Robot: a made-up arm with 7 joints.
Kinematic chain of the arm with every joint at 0, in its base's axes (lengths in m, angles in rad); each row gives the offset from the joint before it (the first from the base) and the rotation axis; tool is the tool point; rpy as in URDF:
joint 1: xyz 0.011 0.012 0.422 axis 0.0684 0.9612 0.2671
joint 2: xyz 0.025 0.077 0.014 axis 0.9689 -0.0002 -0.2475
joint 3: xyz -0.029 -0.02 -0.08 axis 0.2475 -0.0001 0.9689
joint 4: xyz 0.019 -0.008 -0.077 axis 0.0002 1 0
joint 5: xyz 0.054 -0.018 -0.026 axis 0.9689 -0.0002 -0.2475
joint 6: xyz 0.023 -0.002 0.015 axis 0.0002 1 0
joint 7: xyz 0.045 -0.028 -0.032 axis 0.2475 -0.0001 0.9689
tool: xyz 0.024 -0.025 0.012 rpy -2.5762 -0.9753 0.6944
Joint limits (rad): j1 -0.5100..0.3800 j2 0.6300..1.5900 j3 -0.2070..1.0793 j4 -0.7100..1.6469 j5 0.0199..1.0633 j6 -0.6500..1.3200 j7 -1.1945..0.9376
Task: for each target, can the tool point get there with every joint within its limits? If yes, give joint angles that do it. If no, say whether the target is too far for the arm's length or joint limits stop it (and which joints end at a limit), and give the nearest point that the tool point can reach.
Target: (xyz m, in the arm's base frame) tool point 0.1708 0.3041 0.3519
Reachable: yes | joints -0.3391 0.9772 0.9476 0.1923 0.7935 1.0480 -0.7743
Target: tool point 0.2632 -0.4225 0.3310
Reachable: no: too far | nearest point 0.1729 -0.0192 0.3334 | short by 0.413 m
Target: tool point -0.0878 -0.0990 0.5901
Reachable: no: joint limits stop it (at a limit: joint 1, joint 2, joint 3, joint 4, joint 5, joint 6, joint 7) | nearest point 0.1166 0.0911 0.5185 | short by 0.288 m
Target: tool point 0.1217 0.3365 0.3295
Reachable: yes | joints -0.4100 1.4428 -0.0762 0.8911 0.7221 0.9205 -1.0179
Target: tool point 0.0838 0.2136 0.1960
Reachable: yes | joints 0.0896 0.9207 -0.0228 0.0333 0.4273 1.0729 -0.5383
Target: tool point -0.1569 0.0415 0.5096
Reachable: no: joint limits stop it (at a limit: joint 1, joint 2, joint 3, joint 4, joint 6) | nearest point -0.1582 0.1806 0.2922 | short by 0.258 m
